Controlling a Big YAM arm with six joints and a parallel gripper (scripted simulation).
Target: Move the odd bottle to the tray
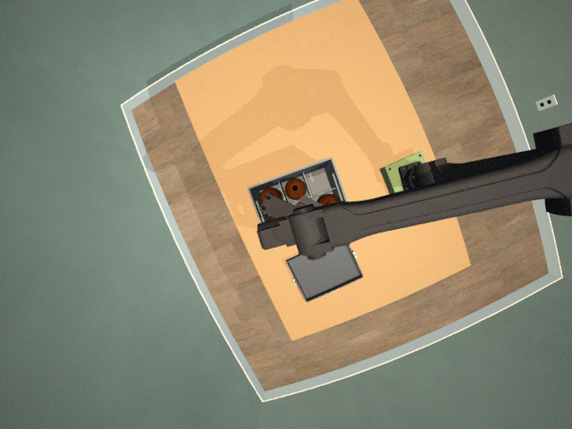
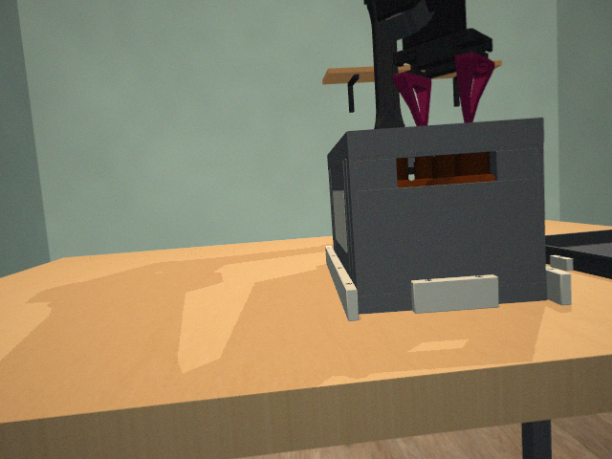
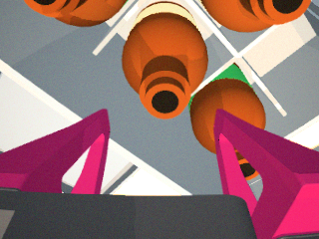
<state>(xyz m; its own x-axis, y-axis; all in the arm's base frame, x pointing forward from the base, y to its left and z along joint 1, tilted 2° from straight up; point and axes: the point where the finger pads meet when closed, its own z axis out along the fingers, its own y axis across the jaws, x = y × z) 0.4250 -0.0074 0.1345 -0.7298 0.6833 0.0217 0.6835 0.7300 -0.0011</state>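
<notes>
My gripper is now 5 cm to the left of the dark grey crate and 11 cm above it. Round my hand: grey tray (2 cm behind, 24 cm to the left, 18 cm below).
</notes>
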